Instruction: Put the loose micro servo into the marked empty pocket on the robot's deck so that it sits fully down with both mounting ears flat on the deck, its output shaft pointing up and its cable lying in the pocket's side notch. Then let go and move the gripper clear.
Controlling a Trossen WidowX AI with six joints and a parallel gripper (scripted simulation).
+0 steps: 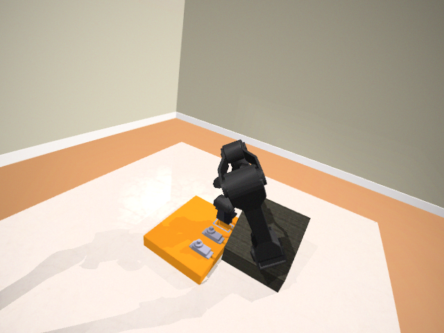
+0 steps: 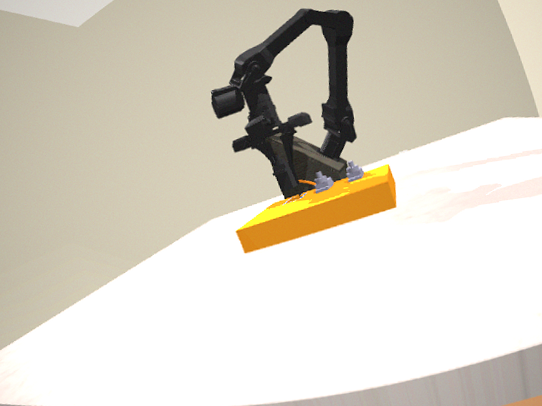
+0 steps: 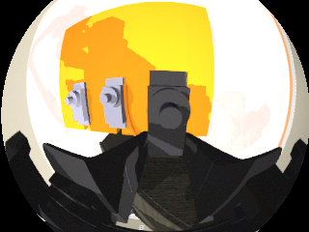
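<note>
My gripper tip is 12 cm short of the orange deck, 10 cm above it and 7 cm to the right of it.
</note>
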